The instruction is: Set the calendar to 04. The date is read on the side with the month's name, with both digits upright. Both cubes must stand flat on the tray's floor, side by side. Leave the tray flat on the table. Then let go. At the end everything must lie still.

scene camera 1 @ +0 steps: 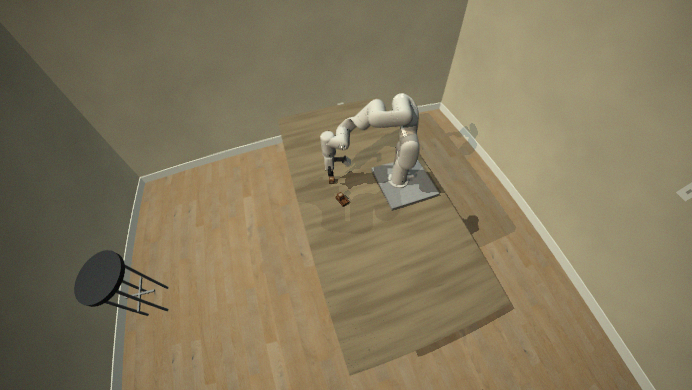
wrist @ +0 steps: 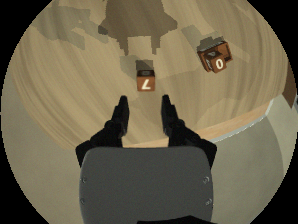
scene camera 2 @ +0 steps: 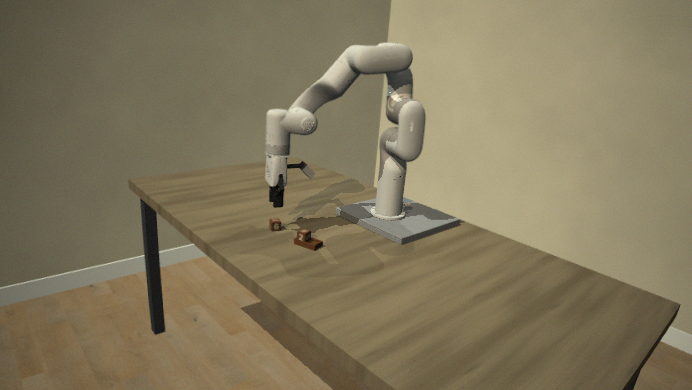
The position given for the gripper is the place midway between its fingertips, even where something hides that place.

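Observation:
Gripper [scene camera 2: 276, 204] visible. Wrist view, gripper [wrist: 144, 103] there too.

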